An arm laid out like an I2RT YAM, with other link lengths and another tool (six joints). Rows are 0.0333 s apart.
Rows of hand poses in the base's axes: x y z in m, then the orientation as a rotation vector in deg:
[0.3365, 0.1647, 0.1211, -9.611, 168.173, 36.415]
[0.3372, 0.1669, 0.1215, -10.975, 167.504, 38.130]
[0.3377, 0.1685, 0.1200, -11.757, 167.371, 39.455]
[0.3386, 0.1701, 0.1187, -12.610, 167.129, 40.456]
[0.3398, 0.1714, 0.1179, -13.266, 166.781, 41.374]
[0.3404, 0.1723, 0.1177, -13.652, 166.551, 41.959]
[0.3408, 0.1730, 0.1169, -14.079, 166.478, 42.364]
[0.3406, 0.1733, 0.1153, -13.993, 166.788, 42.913]
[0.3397, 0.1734, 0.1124, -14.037, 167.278, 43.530]
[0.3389, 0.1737, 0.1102, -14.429, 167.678, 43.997]
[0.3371, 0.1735, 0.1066, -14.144, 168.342, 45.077]
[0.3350, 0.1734, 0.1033, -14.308, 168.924, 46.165]
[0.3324, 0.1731, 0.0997, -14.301, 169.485, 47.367]
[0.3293, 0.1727, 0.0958, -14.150, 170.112, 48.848]
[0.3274, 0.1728, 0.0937, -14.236, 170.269, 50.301]
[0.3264, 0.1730, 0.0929, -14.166, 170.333, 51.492]
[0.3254, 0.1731, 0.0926, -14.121, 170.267, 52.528]
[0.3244, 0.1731, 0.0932, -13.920, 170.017, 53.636]
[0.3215, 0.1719, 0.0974, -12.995, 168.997, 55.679]
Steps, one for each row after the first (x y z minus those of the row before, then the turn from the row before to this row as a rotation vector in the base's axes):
[0.0007, 0.0022, 0.0004, 1.153, -0.343, 0.943]
[0.0005, 0.0016, -0.0015, 0.824, 0.140, 0.616]
[0.0009, 0.0016, -0.0013, 0.638, -0.041, 0.616]
[0.0012, 0.0013, -0.0008, 0.619, -0.138, 0.462]
[0.0006, 0.0009, -0.0002, 0.398, -0.089, 0.273]
[0.0004, 0.0007, -0.0008, 0.247, 0.007, 0.310]
[-0.0002, 0.0003, -0.0016, 0.270, 0.452, 0.053]
[-0.0009, 0.0001, -0.0029, 0.261, 0.629, 0.178]
[-0.0008, 0.0003, -0.0022, 0.173, 0.472, 0.374]
[-0.0018, -0.0002, -0.0036, 0.509, 0.959, 0.040]
[-0.0021, -0.0001, -0.0033, 0.512, 0.847, 0.318]
[-0.0026, -0.0003, -0.0036, 0.586, 0.883, 0.215]
[-0.0031, -0.0004, -0.0039, 0.733, 1.049, 0.163]
[-0.0019, 0.0001, -0.0021, 0.822, 0.593, 0.217]
[-0.0010, 0.0002, -0.0008, 0.689, 0.449, 0.077]
[-0.0010, 0.0001, -0.0003, 0.628, 0.283, 0.052]
[-0.0010, 0.0000, 0.0006, 0.719, 0.163, -0.080]
[-0.0029, -0.0012, 0.0042, 1.482, -0.116, -0.623]

